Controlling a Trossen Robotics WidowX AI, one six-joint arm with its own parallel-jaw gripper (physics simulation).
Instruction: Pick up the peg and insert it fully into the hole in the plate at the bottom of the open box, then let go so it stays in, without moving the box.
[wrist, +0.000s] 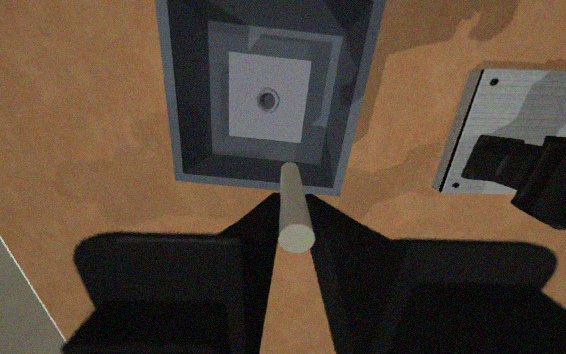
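Observation:
My gripper is shut on the peg, a pale grey-beige cylinder between the two black fingertips. The peg's near round end faces the camera, and its far end overlaps the near wall of the open box in the view. The blue-grey open box is at the upper middle. A pale square plate lies at its bottom, with a round hole near the plate's middle. The hole appears above and slightly left of the peg's far end. How high the peg is above the box cannot be told.
A brushed metal base plate with screws is at the right, with a black mechanical part over it. The orange-brown table top surrounds the box, with shadows on it. A table edge shows at the lower left, with grey floor beyond.

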